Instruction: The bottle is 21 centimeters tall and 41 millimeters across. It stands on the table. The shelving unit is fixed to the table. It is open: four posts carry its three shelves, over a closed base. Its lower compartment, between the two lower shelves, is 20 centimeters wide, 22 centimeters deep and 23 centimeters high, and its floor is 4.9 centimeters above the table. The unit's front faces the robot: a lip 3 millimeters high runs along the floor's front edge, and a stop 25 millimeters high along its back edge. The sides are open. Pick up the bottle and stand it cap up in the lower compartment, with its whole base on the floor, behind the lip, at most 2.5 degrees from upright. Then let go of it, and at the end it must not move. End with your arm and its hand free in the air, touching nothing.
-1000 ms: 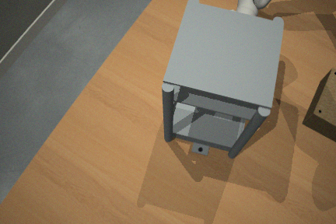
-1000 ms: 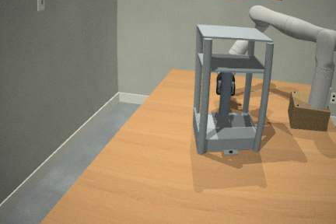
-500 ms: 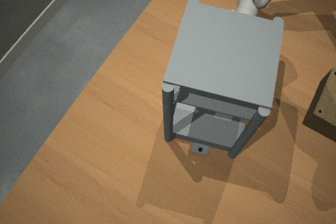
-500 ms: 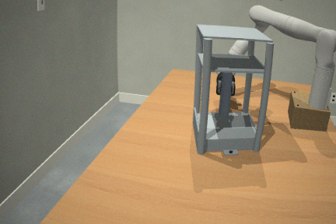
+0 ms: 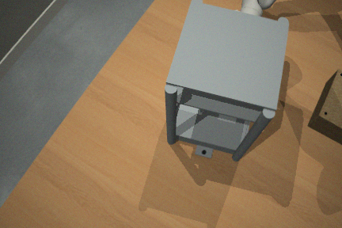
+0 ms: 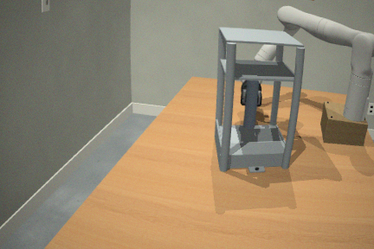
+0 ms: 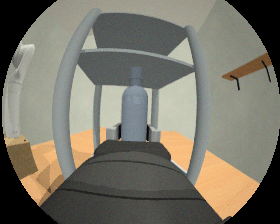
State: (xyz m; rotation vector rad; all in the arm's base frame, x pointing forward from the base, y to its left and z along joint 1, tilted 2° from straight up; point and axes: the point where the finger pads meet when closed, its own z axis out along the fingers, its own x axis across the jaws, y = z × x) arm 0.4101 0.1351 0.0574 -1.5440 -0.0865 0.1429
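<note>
Now: hand 20 mm past the grey shelving unit, 60 mm to the right of it and 30 mm below it.
</note>
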